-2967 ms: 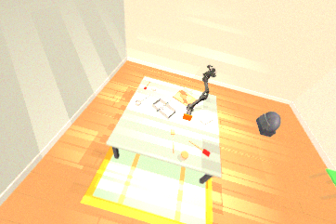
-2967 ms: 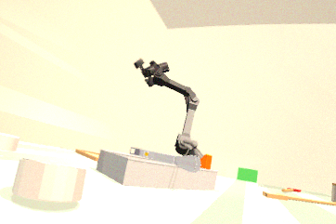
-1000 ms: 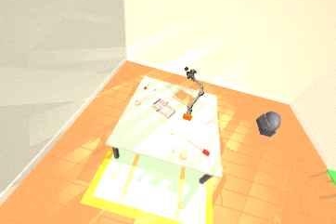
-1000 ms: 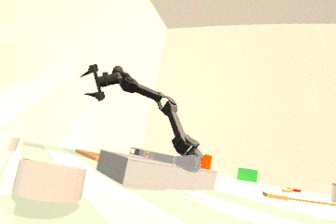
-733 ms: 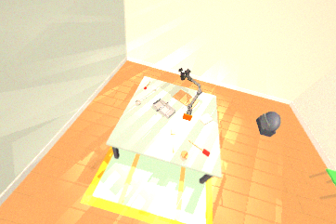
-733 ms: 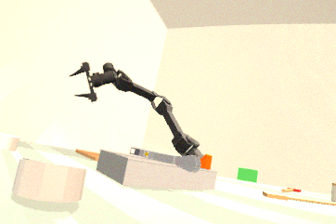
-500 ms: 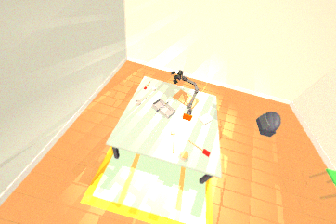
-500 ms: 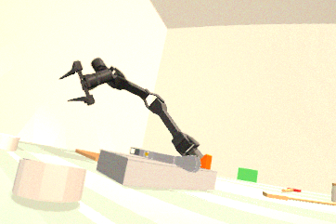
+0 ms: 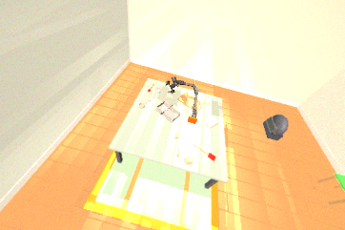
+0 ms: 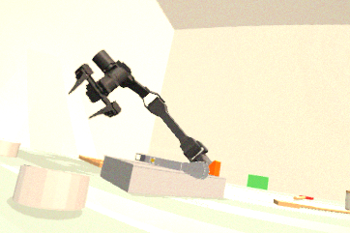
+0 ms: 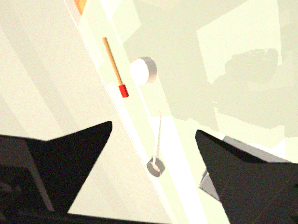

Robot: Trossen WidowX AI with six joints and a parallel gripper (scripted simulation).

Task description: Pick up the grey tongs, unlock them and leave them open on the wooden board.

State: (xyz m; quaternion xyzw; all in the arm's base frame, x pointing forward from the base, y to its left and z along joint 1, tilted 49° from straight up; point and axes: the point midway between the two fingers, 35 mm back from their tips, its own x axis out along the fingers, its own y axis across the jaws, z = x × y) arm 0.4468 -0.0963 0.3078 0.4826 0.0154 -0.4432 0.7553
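Right now the roasting tin is 11 cm behind my gripper tip, 27 cm to the left of it and 15 cm below it.
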